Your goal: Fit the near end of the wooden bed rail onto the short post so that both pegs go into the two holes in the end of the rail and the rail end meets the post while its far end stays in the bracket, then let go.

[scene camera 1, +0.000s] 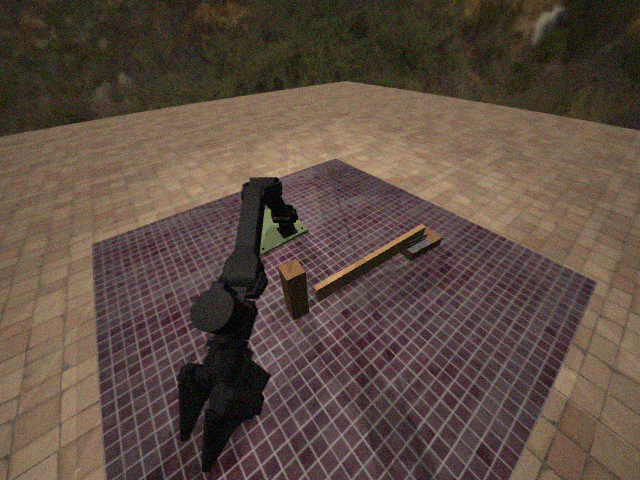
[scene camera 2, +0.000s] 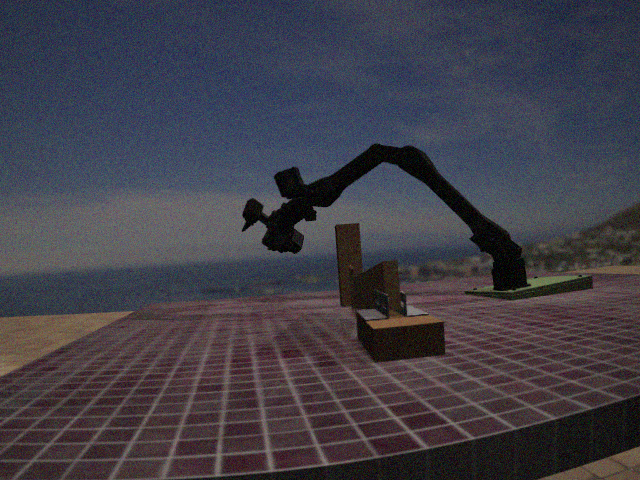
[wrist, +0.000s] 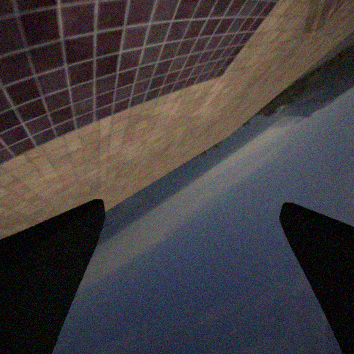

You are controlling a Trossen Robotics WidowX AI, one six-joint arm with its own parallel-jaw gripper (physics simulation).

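Seen in the pictures: gripper, fingertip midpoint: (scene camera 1: 193,454) (scene camera 2: 255,239) (wrist: 194,209); arm's base, link origin: (scene camera 1: 287,230) (scene camera 2: 511,288).
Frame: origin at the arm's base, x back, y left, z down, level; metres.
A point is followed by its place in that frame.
Note:
The wooden rail (scene camera 1: 369,262) @(y 0.130, x -0.340, z -0.050 m) (scene camera 2: 379,279) @(y 0.339, x -0.339, z -0.064 m) lies in line with the post. Its far end sits in the metal bracket (scene camera 1: 421,245) @(y 0.358, x -0.357, z -0.022 m) (scene camera 2: 382,303) @(y 0.365, x -0.339, z -0.035 m) on a wooden block. Its near end is low and stands a little apart from the short upright post (scene camera 1: 295,290) @(y -0.131, x -0.357, z -0.113 m) (scene camera 2: 348,258) @(y -0.099, x -0.335, z -0.089 m) in scene camera 1. A small peg seems to show on the post in scene camera 2; the holes in the rail end are hidden. My gripper (scene camera 1: 194,454) @(y -0.388, x -0.561, z -0.155 m) (wrist: 194,209) @(y -0.388, x -0.561, z -0.155 m) is open and empty, in the air on the side of the post away from the rail. Rail and post do not show in the wrist view.
The arm's base stands on a green plate (scene camera 1: 273,235) @(y -0.058, x 0.004, z 0.002 m) (scene camera 2: 553,284) @(y 0.065, x 0.067, z -0.004 m) at the back, to the left of the rail in scene camera 1. The arm reaches past the post. A purple tiled table top (scene camera 1: 403,372) @(y 0.014, x -0.615, z 0.016 m) (scene camera 2: 206,392) @(y 0.538, x -0.532, z 0.016 m) lies beneath, with tan paving (scene camera 1: 594,413) around it.

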